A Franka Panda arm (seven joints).
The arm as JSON. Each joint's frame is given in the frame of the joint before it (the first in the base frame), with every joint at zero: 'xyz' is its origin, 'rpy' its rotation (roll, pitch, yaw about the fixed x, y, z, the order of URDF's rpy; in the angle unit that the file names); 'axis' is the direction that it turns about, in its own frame. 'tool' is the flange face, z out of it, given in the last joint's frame.
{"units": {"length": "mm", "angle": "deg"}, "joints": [
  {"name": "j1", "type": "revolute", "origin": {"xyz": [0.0, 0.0, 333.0], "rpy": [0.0, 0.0, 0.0]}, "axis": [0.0, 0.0, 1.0]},
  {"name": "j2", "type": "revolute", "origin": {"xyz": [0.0, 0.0, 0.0], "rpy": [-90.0, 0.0, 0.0]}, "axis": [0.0, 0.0, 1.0]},
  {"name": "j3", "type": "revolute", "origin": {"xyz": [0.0, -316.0, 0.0], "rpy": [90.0, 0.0, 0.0]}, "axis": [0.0, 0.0, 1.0]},
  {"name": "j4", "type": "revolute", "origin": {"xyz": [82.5, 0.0, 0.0], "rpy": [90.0, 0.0, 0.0]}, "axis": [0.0, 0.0, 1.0]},
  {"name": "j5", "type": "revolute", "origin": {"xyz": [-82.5, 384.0, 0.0], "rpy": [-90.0, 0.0, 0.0]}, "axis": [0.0, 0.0, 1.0]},
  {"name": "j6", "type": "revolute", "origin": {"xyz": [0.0, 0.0, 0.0], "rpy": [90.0, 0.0, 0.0]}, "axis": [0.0, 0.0, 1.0]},
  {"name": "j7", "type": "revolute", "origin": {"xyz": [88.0, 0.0, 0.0], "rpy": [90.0, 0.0, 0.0]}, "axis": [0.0, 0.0, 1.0]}
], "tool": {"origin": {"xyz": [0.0, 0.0, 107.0], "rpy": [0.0, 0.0, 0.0]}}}
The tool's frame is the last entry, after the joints.
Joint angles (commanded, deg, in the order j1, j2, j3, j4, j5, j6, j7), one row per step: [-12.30 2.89 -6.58 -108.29 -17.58 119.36 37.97]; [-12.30 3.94 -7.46 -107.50 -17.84 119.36 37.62]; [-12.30 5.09 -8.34 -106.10 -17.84 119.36 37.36]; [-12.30 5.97 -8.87 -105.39 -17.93 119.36 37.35]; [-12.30 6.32 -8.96 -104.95 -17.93 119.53 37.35]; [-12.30 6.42 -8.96 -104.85 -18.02 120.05 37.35]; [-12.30 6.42 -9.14 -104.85 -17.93 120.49 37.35]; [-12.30 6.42 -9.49 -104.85 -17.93 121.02 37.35]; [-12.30 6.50 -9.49 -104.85 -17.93 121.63 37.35]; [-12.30 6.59 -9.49 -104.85 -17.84 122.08 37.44]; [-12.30 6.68 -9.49 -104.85 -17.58 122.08 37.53]
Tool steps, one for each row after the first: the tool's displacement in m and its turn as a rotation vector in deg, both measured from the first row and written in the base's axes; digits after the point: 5 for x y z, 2 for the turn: [0.00160 -0.00983 -0.00382 -0.34 0.48 -0.45]; [0.00490 -0.02000 -0.00356 -0.65 0.39 -1.06]; [0.00693 -0.02618 -0.00649 -0.85 0.63 -1.54]; [0.00891 -0.02758 -0.00607 -0.98 0.40 -1.57]; [0.01030 -0.02774 -0.00536 -1.19 -0.05 -1.38]; [0.01036 -0.02932 -0.00460 -1.23 -0.48 -1.46]; [0.00986 -0.03258 -0.00361 -1.39 -0.96 -1.66]; [0.01111 -0.03256 -0.00340 -1.52 -1.44 -1.47]; [0.01212 -0.03249 -0.00359 -1.52 -1.83 -1.46]; [0.01240 -0.03236 -0.00460 -1.27 -1.86 -1.64]
